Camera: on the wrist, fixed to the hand. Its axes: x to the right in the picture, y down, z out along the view.
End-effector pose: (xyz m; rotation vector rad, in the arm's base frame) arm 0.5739 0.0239 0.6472 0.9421 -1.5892 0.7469
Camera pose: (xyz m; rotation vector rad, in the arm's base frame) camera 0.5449 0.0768 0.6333 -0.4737 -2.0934 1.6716
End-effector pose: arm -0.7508 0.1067 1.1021 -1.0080 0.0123 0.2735
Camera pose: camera -0.7795 0.1040 1.0474 -0.8611 0.8228 1.5854
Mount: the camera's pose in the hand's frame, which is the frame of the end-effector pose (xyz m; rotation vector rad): -0.0209 0.0509 -0.0283 -0.0219 0.0507 1.4778
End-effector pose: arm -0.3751 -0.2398 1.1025 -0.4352 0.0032 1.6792
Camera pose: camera -0.4139 -0.2751 1.0697 0.5082 -0.4261 -3.0276
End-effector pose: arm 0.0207 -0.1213 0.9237 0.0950 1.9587 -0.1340
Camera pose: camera 0.0094 -0.0670 0.9512 1.4571 1.4948 0.8506
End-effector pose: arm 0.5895 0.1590 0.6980 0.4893 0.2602 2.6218
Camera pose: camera 0.5756 0.1017 0.6791 -0.4178 0.1323 -2.1120
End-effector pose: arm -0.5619 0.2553 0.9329 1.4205 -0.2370 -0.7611
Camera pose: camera -0.5443 0.2886 0.9820 0.8724 -1.0644 0.4919
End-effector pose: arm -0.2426 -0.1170 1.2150 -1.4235 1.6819 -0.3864
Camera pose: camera -0.2976 -0.0911 1.2036 0.0800 2.2620 0.4364
